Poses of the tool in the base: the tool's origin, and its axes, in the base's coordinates. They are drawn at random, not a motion.
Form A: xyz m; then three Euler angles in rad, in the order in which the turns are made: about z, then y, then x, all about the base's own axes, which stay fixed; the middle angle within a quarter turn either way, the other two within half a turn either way.
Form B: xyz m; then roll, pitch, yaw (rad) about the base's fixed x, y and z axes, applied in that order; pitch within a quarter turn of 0, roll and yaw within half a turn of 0. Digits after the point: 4 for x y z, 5 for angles.
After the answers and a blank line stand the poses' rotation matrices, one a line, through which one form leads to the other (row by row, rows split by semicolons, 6 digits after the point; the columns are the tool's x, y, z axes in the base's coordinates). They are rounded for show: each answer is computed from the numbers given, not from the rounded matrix.
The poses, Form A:
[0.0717 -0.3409 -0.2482 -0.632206 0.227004 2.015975]
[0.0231 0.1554 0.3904 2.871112 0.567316 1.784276]
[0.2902 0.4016 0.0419 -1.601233 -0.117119 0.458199]
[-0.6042 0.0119 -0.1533 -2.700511 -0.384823 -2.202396]
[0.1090 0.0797 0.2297 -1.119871 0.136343 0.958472]
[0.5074 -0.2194 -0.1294 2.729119 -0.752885 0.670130]
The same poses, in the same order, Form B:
[0.0717 -0.3409 -0.2482 2.06146 0.47254 0.48908]
[0.0231 0.1554 0.3904 -1.75255 -0.15200 -2.53600]
[0.2902 0.4016 0.0419 0.10213 0.46153 -1.60456]
[-0.6042 0.0119 -0.1533 2.28195 -0.57638 -3.11546]
[0.1090 0.0797 0.2297 0.46587 0.87973 -0.82656]
[0.5074 -0.2194 -0.1294 -0.94045 0.24438 2.33089]

0.786029 0.575766 0.225059; 0.418329 -0.227361 -0.879379; -0.455147 0.785367 -0.419572
-0.812684 -0.225338 0.537370; -0.562686 0.063836 -0.824202; 0.151420 -0.972187 -0.178673
-0.030223 0.992689 -0.116851; -0.894862 -0.078956 -0.439303; -0.445318 0.091289 0.890707
-0.838155 0.395695 -0.375395; -0.021910 0.663272 0.748058; 0.544992 0.635213 -0.547255
0.431754 0.891692 0.135921; -0.468847 0.350593 -0.810720; -0.770565 0.286306 0.569437
-0.668519 -0.292527 -0.683747; 0.703234 -0.547771 -0.453220; -0.241957 -0.783820 0.571911

